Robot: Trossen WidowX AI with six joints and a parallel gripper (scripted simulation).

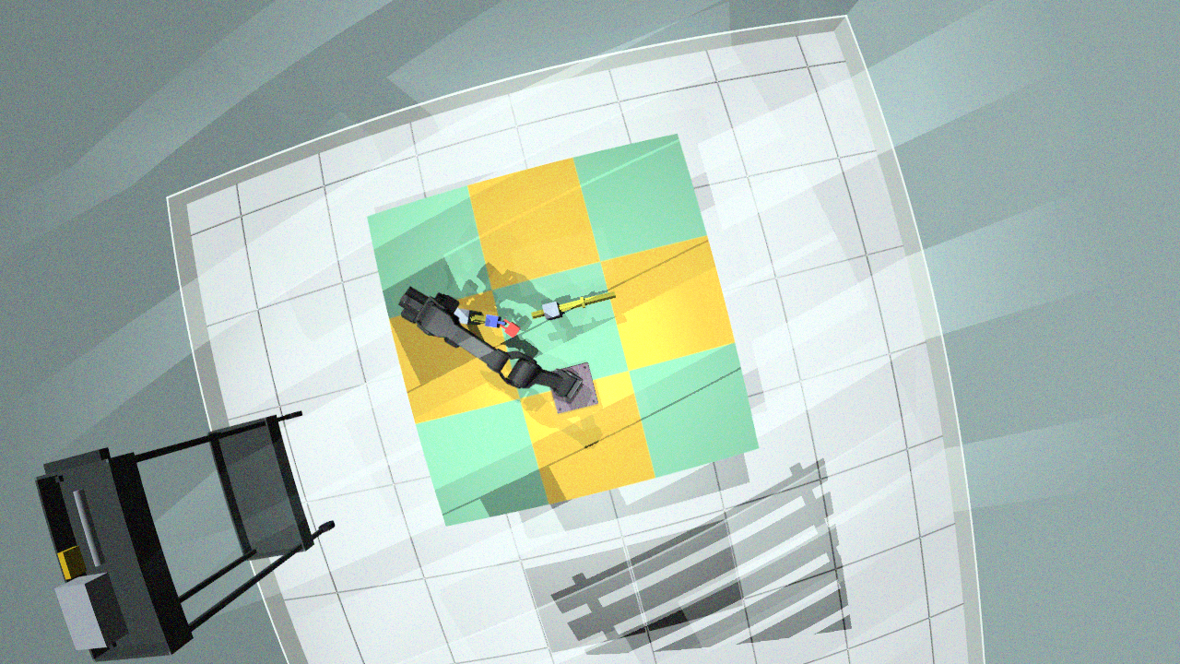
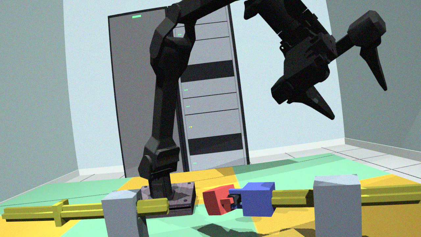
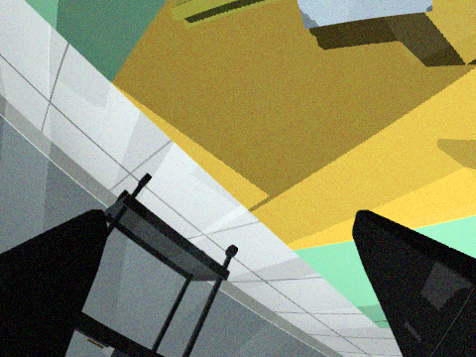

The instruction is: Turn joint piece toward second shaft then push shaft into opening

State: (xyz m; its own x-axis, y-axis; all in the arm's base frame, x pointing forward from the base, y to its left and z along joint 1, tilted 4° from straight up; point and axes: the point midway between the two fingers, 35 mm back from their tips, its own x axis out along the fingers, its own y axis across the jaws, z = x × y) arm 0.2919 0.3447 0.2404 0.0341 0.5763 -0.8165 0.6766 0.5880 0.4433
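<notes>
Right now my gripper tip is 60 mm past the red square joint piece, 220 mm to the left of it and 130 mm above it.
</notes>
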